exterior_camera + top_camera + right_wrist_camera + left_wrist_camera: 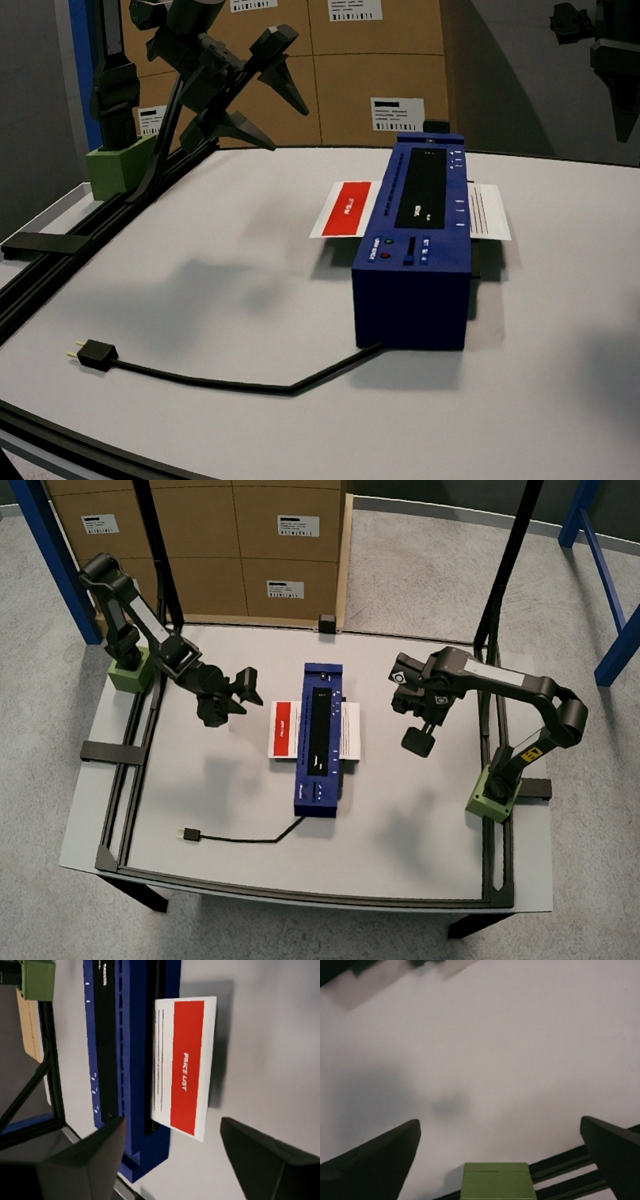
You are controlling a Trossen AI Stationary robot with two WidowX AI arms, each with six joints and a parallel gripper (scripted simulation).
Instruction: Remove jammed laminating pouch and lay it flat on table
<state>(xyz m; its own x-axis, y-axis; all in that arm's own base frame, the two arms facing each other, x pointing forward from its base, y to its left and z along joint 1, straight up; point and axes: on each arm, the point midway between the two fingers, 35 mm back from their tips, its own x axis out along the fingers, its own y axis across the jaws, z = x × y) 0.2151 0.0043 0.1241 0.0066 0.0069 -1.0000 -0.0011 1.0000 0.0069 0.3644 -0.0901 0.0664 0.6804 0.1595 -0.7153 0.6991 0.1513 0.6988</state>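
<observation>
Now: left hand 280 mm to the left of the release key, 120 mm above it and 110 mm past it. The rest, counted from my left hand: plug 440 mm to the right, 370 mm ahead, 190 mm below.
</observation>
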